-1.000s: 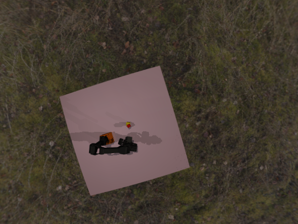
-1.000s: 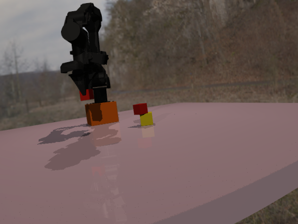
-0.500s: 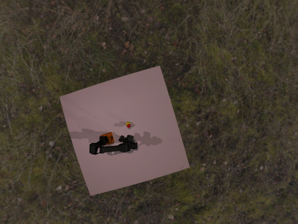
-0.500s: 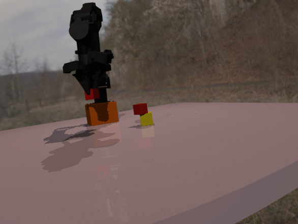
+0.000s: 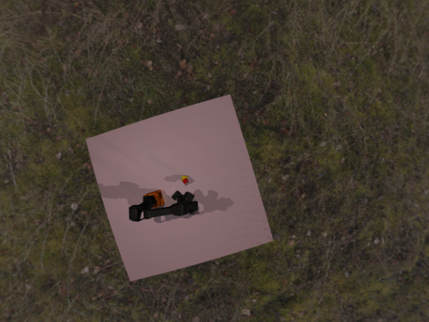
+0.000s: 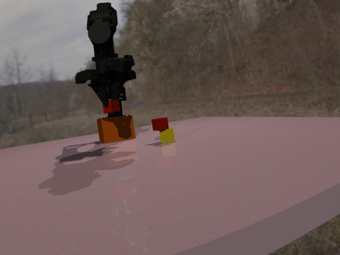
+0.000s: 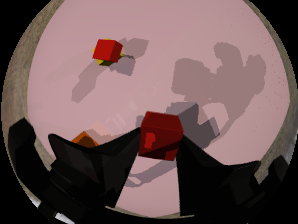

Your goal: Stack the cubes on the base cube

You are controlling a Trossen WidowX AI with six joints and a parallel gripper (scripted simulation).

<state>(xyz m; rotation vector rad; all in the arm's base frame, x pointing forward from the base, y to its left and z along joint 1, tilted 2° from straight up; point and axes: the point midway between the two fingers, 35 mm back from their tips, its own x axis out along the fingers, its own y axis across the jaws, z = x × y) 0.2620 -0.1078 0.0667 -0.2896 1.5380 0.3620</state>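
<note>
My gripper tip is 120 mm to the right of the red cube, 70 mm above it and 40 mm short of it. The rest, counted from my gripper tip: yellow cube (150 mm to the left, 100 mm below, 40 mm ahead).
</note>
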